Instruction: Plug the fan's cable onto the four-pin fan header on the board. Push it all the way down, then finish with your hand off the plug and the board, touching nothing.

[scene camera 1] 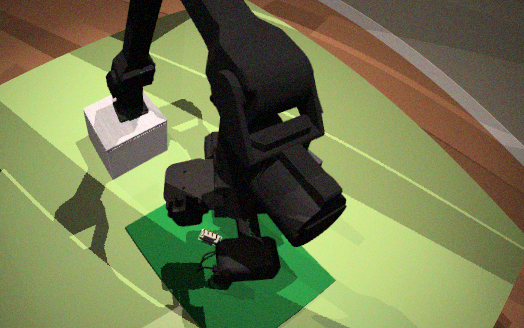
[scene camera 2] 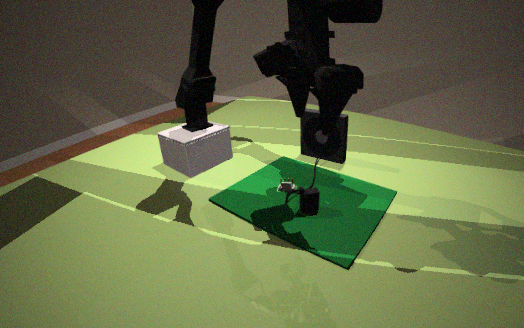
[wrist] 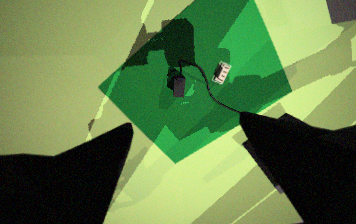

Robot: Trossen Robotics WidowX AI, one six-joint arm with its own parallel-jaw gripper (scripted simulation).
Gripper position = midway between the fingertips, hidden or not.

Note:
My gripper point(scene camera 1: 231, 236) is open and holds nothing. Further things: a black square fan point(scene camera 2: 333, 147) and a board point(scene camera 1: 175, 252).
My gripper is seen too in scene camera 2 point(scene camera 2: 311, 125) and in the wrist view point(wrist: 186, 122). The board is seen too in scene camera 2 point(scene camera 2: 350, 209) and in the wrist view point(wrist: 142, 88).

